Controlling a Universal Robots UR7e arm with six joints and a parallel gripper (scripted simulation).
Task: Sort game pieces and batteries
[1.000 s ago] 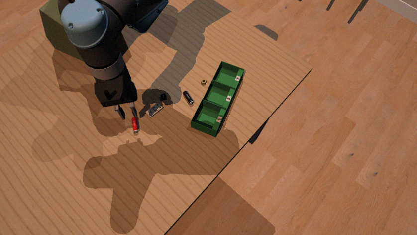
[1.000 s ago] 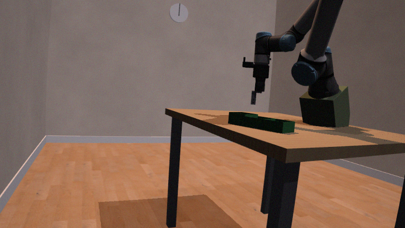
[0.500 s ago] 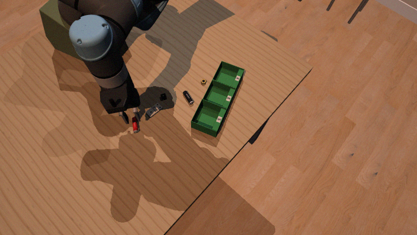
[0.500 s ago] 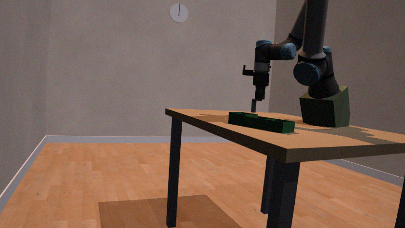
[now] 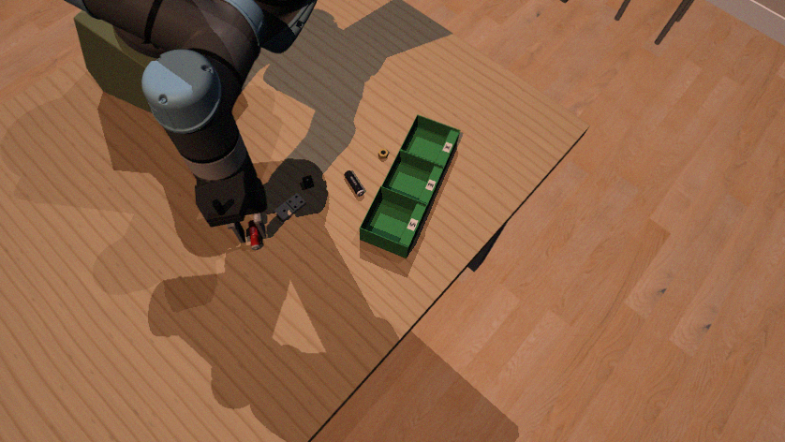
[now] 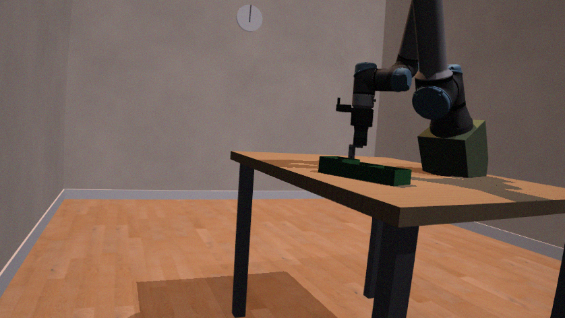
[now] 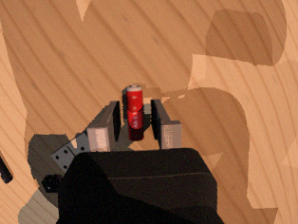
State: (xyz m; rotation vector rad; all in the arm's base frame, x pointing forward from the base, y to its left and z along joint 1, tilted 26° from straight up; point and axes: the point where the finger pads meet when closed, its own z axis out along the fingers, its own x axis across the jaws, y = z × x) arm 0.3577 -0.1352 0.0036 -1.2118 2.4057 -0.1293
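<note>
My gripper is now 20 mm above the red battery. From my hand the other things lie so: domino (80 mm to the left, 30 mm below); then black battery (50 mm ahead, 190 mm to the left, 20 mm below); then black die (10 mm behind, 130 mm to the left, 20 mm below).
</note>
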